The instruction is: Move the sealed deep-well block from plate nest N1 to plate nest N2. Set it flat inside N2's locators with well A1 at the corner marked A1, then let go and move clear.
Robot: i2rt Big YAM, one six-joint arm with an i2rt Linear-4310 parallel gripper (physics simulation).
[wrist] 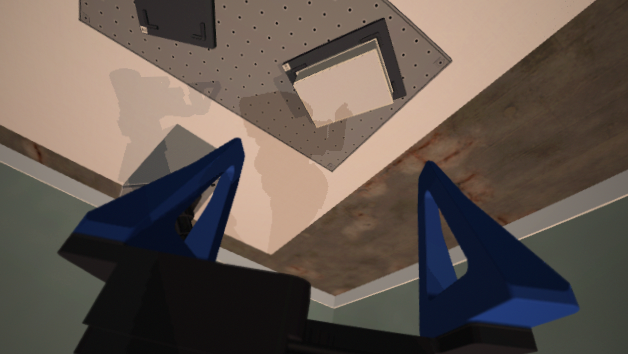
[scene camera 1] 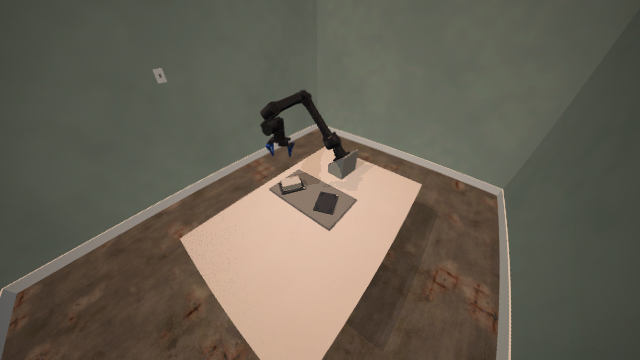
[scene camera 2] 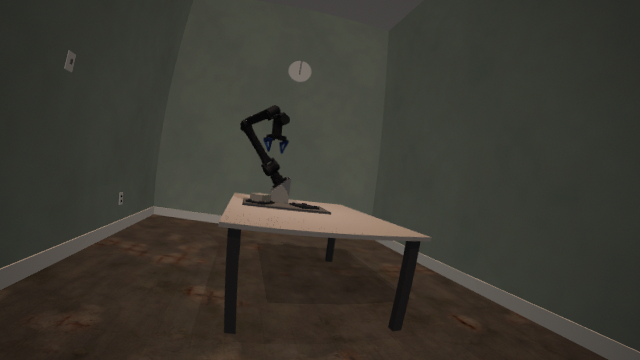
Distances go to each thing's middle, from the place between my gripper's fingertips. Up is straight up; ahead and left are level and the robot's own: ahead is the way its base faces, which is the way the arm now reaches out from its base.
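My gripper's 8 cm past the pale block [wrist: 354, 81] and 5 cm to the left of it, and it's 27 cm above that block. Then there's a grey perforated plate [scene camera 1: 305, 200], and counting from my hand it's 12 cm behind, 10 cm to the left and 31 cm below. Of the things named here, going by their middles, the pale block is the nearest to my gripper.
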